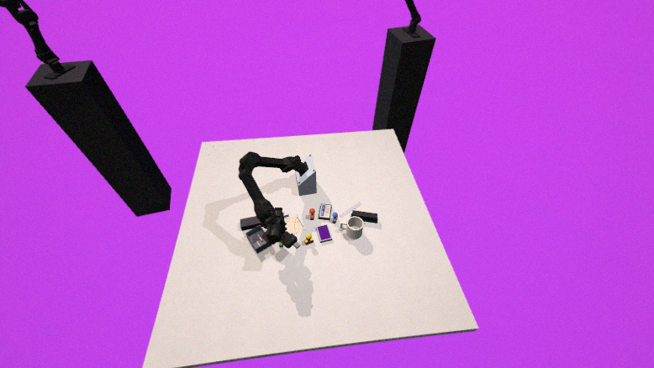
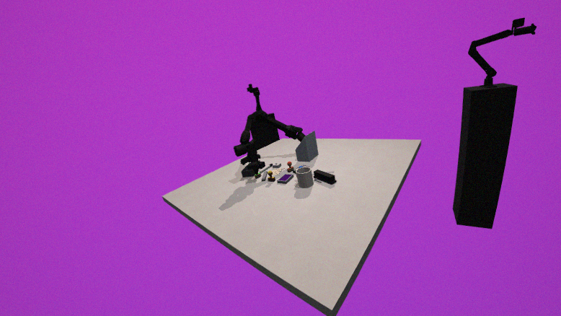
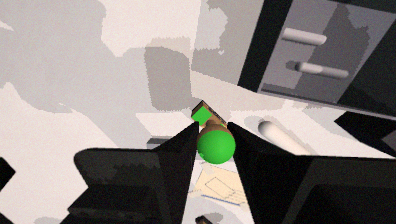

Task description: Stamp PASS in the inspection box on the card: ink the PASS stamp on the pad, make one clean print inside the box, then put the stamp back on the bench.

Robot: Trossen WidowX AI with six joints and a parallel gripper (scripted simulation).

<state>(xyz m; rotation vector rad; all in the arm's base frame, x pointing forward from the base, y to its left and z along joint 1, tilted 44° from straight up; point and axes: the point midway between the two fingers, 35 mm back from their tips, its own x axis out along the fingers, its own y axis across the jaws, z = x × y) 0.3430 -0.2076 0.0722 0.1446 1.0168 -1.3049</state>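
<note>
Now: gripper tip right at the green-knobbed stamp. The rest, counted from my gripper tip: beige card 9 cm to the left, 9 cm behind, 3 cm below; then grey bar 5 cm to the left, 2 cm below, 1 cm behind; then yellow-knobbed stamp 14 cm to the left, 3 cm ahead, 1 cm below.
</note>
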